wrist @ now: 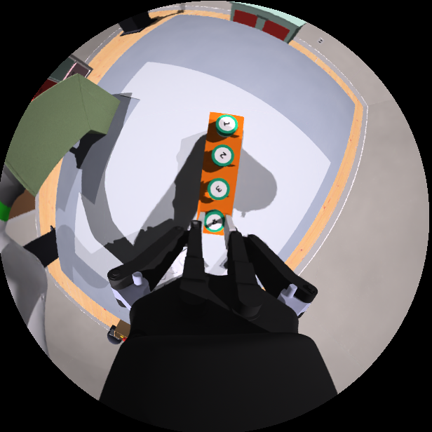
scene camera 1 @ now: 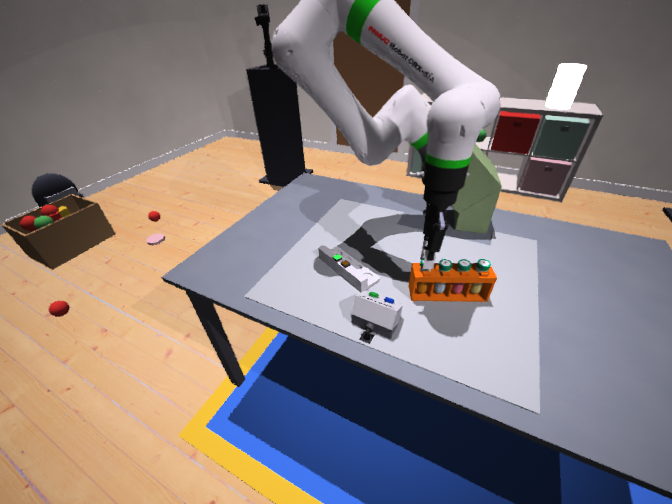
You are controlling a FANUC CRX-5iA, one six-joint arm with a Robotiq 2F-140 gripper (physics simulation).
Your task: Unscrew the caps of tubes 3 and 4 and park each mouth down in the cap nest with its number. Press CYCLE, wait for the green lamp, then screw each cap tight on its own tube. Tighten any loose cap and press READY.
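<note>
My gripper [scene camera 1: 428, 263] [wrist: 214, 221] is shut on cap 4 [wrist: 215, 220], a white disc with a green rim, at the tube 4 end of the orange rack [scene camera 1: 453, 277] [wrist: 222, 172]. Cap 3 [scene camera 1: 445, 264] [wrist: 218, 189], cap 2 [scene camera 1: 464, 264] [wrist: 222, 155] and cap 1 [scene camera 1: 483, 264] [wrist: 226, 124] sit in a row on the rack. Coloured tube bodies show in its front openings. The pale nest strip [scene camera 1: 352, 278] has a bright green square lamp [scene camera 1: 337, 257] and a dull amber one; its visible recesses hold no caps. The button box [scene camera 1: 376, 313] has a green button [scene camera 1: 373, 294] and a blue button [scene camera 1: 389, 300].
The rack, strip and box stand on a light grey mat [scene camera 1: 488, 347] [wrist: 145, 100] on the table [scene camera 1: 597, 325]. A green angular block [scene camera 1: 477, 198] [wrist: 60, 125] stands behind the rack. A small black item [scene camera 1: 366, 336] lies in front of the button box.
</note>
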